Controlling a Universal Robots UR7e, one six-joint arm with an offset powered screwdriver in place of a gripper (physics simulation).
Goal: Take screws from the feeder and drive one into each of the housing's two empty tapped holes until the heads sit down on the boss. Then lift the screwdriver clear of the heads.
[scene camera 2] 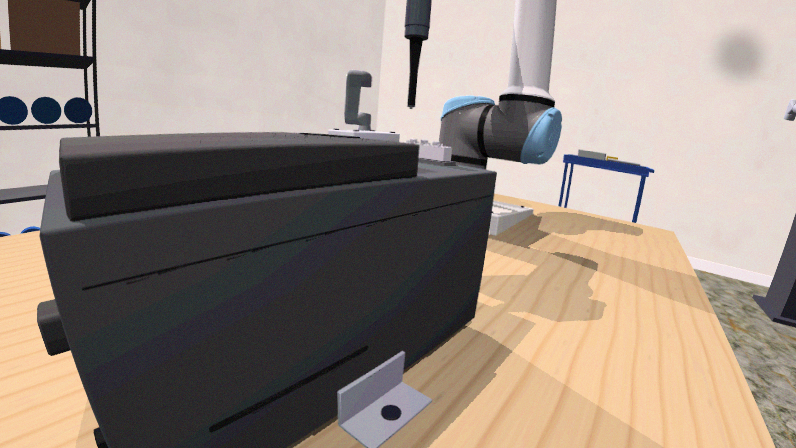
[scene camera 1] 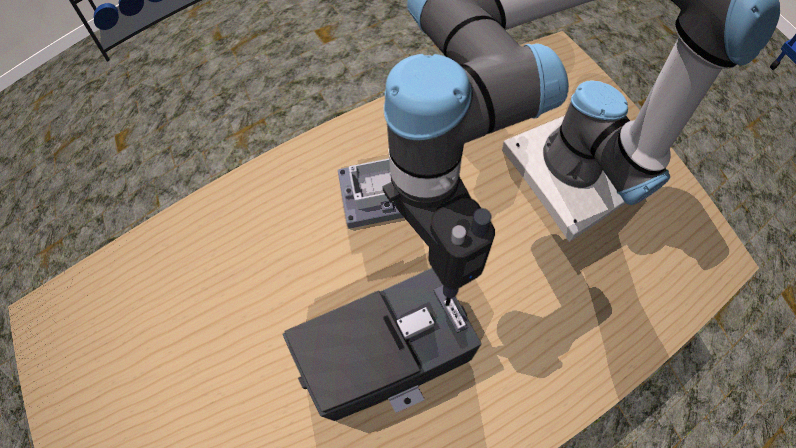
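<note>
The screwdriver [scene camera 1: 447, 301] [scene camera 2: 411, 105] points down above the feeder's light screw rail [scene camera 1: 457, 321] [scene camera 2: 437, 151]. In scene camera 2 a gap shows between its bit tip and the rail, and no screw is visible on the tip. The feeder [scene camera 1: 350, 356] [scene camera 2: 278, 267] is a dark box with a raised lid; small screws stand in the rail at its right end. The light grey housing [scene camera 1: 372, 200] sits in a dark fixture [scene camera 1: 362, 220] behind the feeder in scene camera 1. The arm hides the housing's right part, and its holes are too small to judge.
A white plate with dark corner screws [scene camera 1: 414, 321] lies on the feeder beside the rail. A metal bracket [scene camera 1: 396, 402] [scene camera 2: 413, 396] projects from the feeder's front. The arm's white base plate [scene camera 1: 548, 192] stands at the right on the wooden table [scene camera 1: 167, 311] [scene camera 2: 612, 361].
</note>
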